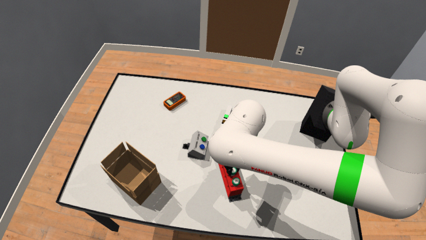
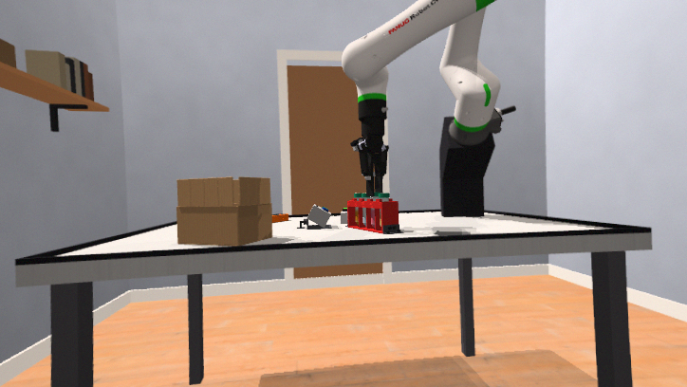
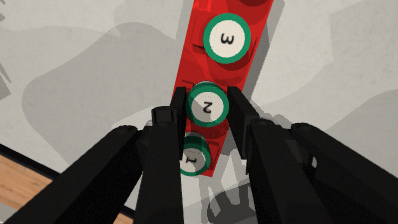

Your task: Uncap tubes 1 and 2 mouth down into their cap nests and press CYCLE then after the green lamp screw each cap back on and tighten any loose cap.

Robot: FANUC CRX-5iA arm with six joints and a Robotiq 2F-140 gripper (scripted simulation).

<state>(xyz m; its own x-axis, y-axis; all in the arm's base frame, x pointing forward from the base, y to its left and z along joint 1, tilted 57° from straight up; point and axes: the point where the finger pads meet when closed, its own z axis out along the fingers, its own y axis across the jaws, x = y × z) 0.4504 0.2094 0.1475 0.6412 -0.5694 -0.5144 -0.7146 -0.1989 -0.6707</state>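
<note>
Right now my hand is 3 cm above the cap 2. From my hand the other things lie so: cap 1: 5 cm to the left, 3 cm below, 2 cm behind; then cap 3: 5 cm to the right, 3 cm below, 2 cm ahead; then cap 4: 9 cm to the right, 5 cm ahead, 3 cm below.
</note>
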